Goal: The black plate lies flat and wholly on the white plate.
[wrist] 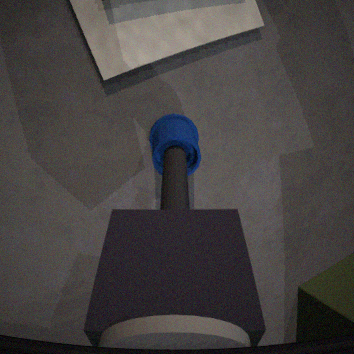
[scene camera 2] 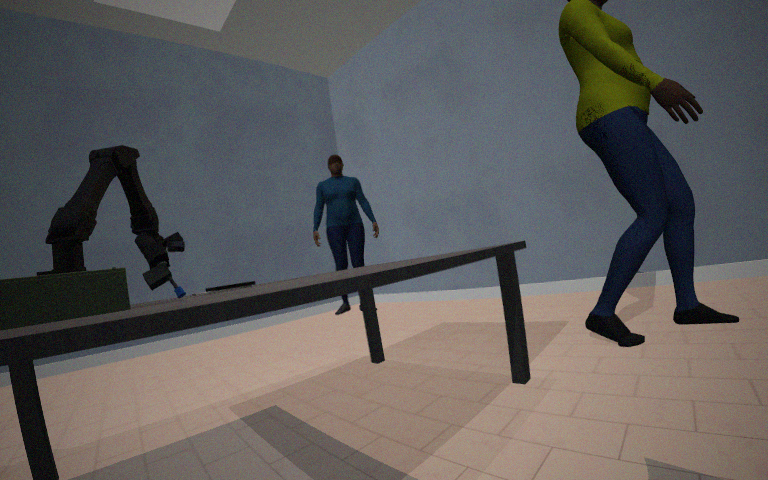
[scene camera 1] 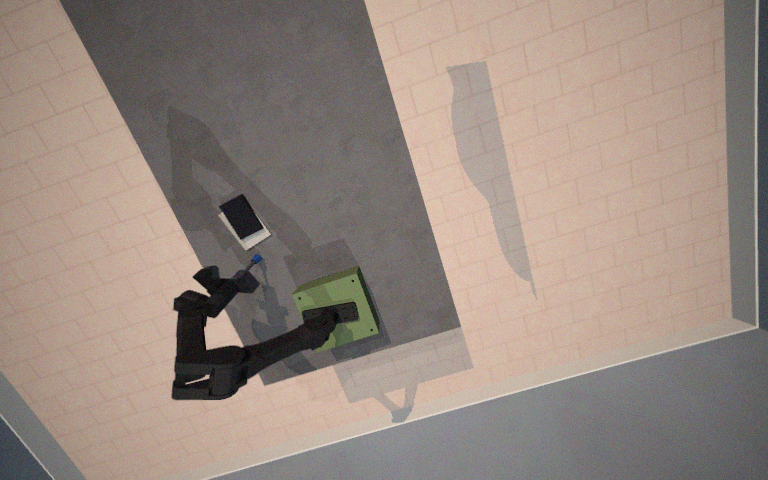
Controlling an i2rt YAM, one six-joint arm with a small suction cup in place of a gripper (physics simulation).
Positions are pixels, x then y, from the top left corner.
Scene:
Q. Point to a black plate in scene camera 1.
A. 238, 212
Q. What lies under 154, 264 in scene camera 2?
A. My suction cup.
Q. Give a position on a white plate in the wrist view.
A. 117, 44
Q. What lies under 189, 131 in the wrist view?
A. My suction cup.

